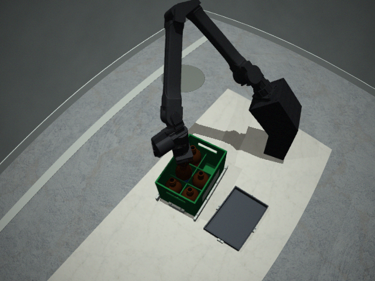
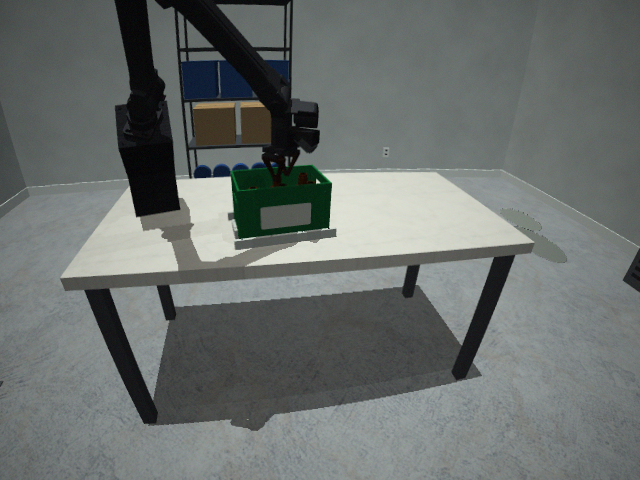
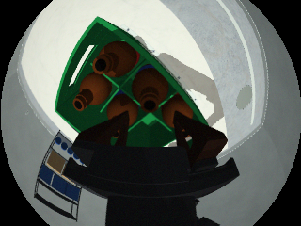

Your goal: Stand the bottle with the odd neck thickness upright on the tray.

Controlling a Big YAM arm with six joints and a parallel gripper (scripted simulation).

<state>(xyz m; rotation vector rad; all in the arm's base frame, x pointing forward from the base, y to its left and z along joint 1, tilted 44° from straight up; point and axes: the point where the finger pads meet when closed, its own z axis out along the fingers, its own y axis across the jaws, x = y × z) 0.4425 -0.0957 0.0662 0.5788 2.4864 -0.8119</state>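
The crate is 1 cm behind my hand, 4 cm to the left of it and 11 cm below it. The rest, counted from my hand: tray: 31 cm to the left, 18 cm below.
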